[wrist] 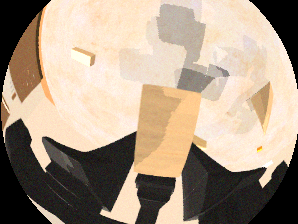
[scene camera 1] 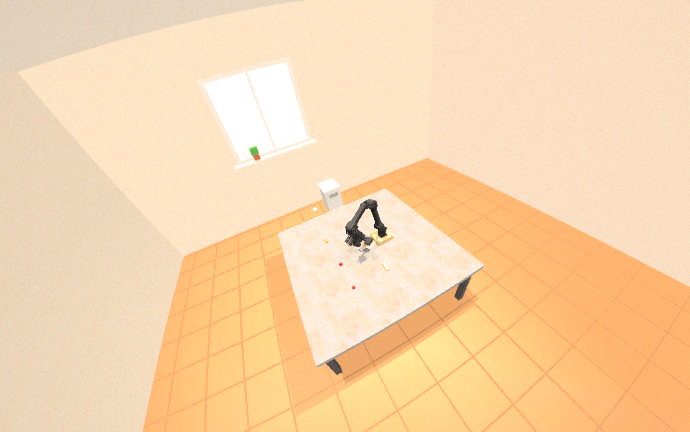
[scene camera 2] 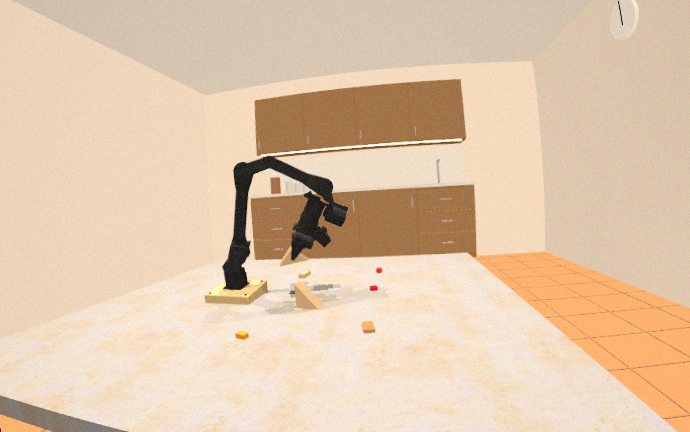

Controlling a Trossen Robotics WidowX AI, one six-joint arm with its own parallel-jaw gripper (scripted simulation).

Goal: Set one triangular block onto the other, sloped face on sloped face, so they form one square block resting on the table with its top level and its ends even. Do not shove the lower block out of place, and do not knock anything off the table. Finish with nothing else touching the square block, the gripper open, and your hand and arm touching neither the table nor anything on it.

Scene:
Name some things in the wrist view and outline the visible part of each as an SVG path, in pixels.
My gripper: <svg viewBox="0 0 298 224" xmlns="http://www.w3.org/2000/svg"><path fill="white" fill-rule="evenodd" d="M182 218L184 221L198 220L198 224L249 224L273 197L289 167L283 160L271 173L269 183L262 188L259 180L267 168L230 172L192 143L181 172L184 194ZM5 129L5 149L13 172L23 186L24 192L36 204L55 214L64 224L126 224L100 213L101 210L112 212L122 186L128 179L136 153L134 143L137 131L122 136L120 140L106 144L105 147L88 152L77 151L68 145L57 143L52 137L43 136L41 140L44 149L52 161L45 167L44 172L32 151L31 135L21 117Z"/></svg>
A tan triangular block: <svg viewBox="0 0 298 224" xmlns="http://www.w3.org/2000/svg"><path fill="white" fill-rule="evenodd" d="M142 83L136 143L134 143L136 144L136 153L134 153L133 172L141 173L141 175L180 177L182 168L184 168L186 163L186 157L188 157L190 144L193 141L194 132L196 132L201 92L182 91L182 89L165 87L165 85Z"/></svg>

